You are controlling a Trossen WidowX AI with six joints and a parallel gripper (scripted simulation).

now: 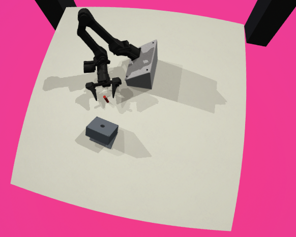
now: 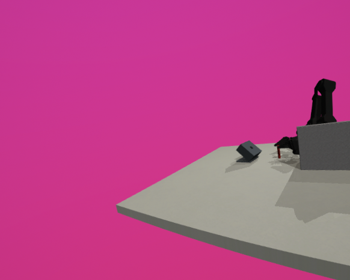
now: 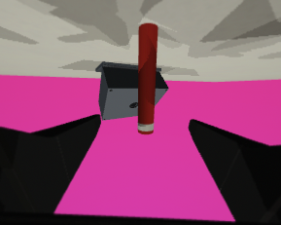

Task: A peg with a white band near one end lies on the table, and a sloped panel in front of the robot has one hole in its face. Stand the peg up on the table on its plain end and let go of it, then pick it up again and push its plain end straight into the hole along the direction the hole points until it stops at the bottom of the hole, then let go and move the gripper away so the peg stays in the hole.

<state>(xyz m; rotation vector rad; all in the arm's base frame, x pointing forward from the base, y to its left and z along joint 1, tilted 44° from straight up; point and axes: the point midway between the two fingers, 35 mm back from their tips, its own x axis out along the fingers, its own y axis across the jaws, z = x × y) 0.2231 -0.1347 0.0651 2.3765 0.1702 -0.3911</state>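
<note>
Right now my gripper tip is 2 cm above the red peg and 1 cm past it. The rest, counted from my gripper tip: dark sloped panel 16 cm ahead, 1 cm to the left, 1 cm below.
</note>
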